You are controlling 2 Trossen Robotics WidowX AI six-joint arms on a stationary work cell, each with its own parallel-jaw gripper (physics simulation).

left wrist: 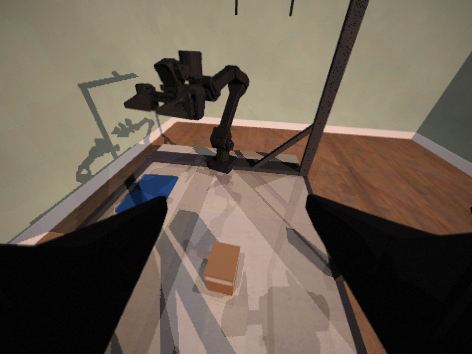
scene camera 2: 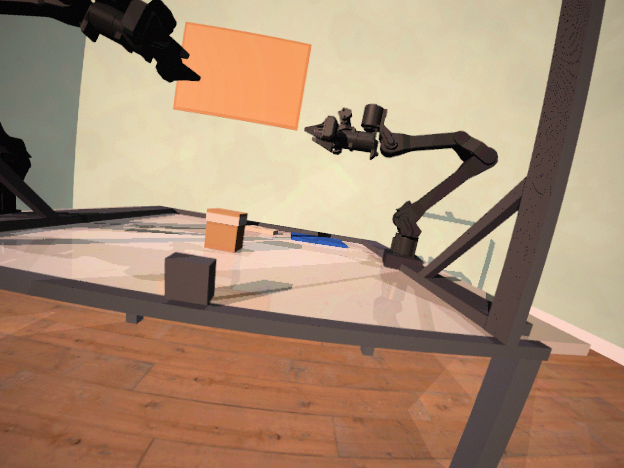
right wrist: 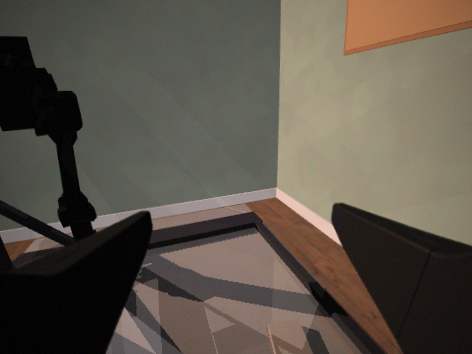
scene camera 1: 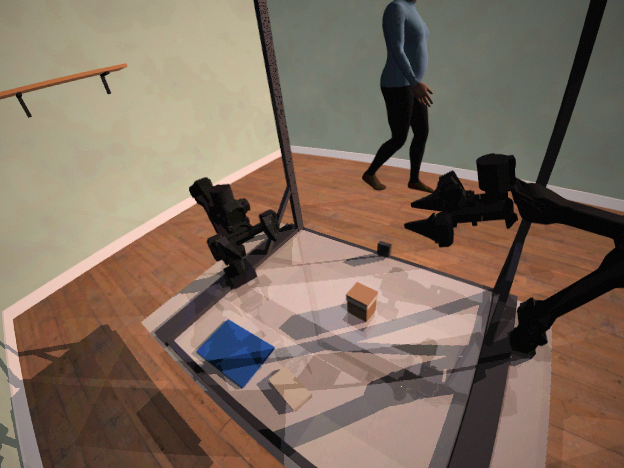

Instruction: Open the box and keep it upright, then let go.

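Where they show: left gripper, fingertip midpoint: point(left wrist: 238, 201) point(scene camera 2: 195, 68) point(scene camera 1: 407, 214); right gripper, fingertip midpoint: point(left wrist: 139, 108) point(scene camera 2: 308, 134) point(right wrist: 242, 216) point(scene camera 1: 259, 248); left arm's base, link origin: point(scene camera 1: 522, 343); right arm's base, link origin: point(left wrist: 223, 159) point(scene camera 2: 402, 254) point(scene camera 1: 238, 269).
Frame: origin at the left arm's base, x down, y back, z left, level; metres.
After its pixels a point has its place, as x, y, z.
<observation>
A small orange-brown box point(scene camera 1: 361, 302) {-0.068, -0.472, 0.050} point(scene camera 2: 224, 236) point(left wrist: 223, 267) {-0.070, -0.464, 0.015} with a pale band under its top stands upright on the white table top point(scene camera 1: 332, 433) {0.020, -0.427, 0.390} point(scene camera 2: 312, 302) {0.020, -0.642, -0.251}. Its lid lies flat and shut. The box does not show in the right wrist view. My left gripper point(scene camera 1: 409, 215) {-0.360, -0.375, -0.001} point(scene camera 2: 194, 67) {-0.360, -0.375, -0.001} point(left wrist: 238, 201) {-0.360, -0.375, -0.001} is open and empty, high above the table and apart from the box. My right gripper point(scene camera 1: 258, 246) {-0.333, -0.669, 0.186} point(scene camera 2: 317, 138) {-0.333, -0.669, 0.186} point(left wrist: 139, 108) {-0.333, -0.669, 0.186} point(right wrist: 242, 216) {-0.333, -0.669, 0.186} is also open and empty, raised above the table and away from the box.
A flat blue panel point(scene camera 1: 235, 352) {0.012, -0.782, 0.310} point(scene camera 2: 317, 240) {0.012, -0.780, 0.256} point(left wrist: 150, 190) {0.012, -0.800, 0.305} and a flat beige slab point(scene camera 1: 290, 388) {0.005, -0.570, 0.336} point(scene camera 2: 262, 230) {0.009, -0.577, 0.300} lie on the table. A dark block point(scene camera 1: 384, 248) {-0.024, -0.479, -0.265} point(scene camera 2: 189, 278) {-0.016, -0.483, -0.289} stands at the table's edge. Dark frame posts point(scene camera 1: 276, 100) {-0.569, -0.897, -0.326} point(scene camera 2: 559, 125) {-0.274, -0.893, -0.348} rise at the corners.
</observation>
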